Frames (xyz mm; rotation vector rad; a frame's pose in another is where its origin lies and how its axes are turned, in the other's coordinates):
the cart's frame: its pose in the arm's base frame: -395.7 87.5 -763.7 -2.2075 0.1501 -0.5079
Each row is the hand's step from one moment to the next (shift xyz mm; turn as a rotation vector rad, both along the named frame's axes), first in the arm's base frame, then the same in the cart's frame.
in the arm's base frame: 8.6 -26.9 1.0 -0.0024 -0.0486 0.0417
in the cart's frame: 15.6 16.9 -16.4 0.0241 -0.0013 -0.0594
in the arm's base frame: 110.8 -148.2 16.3 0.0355 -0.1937 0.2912
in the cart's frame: 146.9 89.1 -70.6 0.1754 -0.0982 -0.2884
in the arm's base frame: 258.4 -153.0 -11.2 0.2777 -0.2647 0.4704
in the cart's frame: 274.2 122.9 1.6 0.4706 -0.1748 -0.3413
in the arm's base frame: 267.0 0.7 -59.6 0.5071 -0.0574 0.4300
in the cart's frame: 224.6 62.9 143.0 0.6096 -0.2607 -0.0757
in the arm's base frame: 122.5 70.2 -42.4 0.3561 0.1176 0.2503
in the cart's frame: 79.1 -4.1 124.3 0.3685 -0.2439 0.0895
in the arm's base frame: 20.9 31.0 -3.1 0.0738 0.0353 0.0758
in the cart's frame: 9.5 -16.0 32.6 0.0807 -0.0759 0.0130
